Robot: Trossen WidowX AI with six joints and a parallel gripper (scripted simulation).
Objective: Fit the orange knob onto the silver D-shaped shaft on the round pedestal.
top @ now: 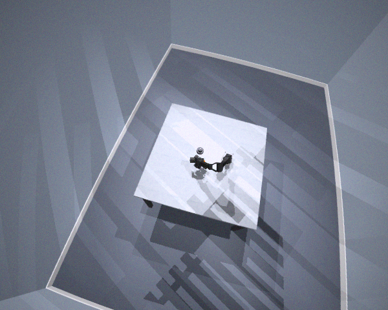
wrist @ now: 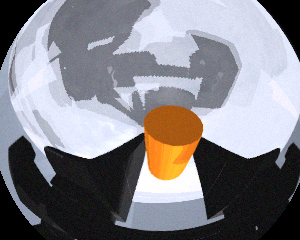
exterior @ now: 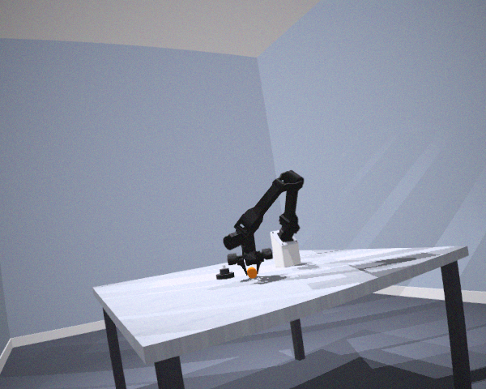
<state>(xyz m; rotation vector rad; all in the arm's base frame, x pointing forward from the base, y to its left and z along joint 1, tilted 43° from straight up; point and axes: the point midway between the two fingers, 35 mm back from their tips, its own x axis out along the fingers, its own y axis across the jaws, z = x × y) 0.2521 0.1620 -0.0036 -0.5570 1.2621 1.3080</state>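
My gripper tip is now 140 mm to the left of the pedestal, 60 mm short of it and 20 mm below it. From my gripper tip the other things lie so: orange knob (10 mm to the left, 10 mm above).
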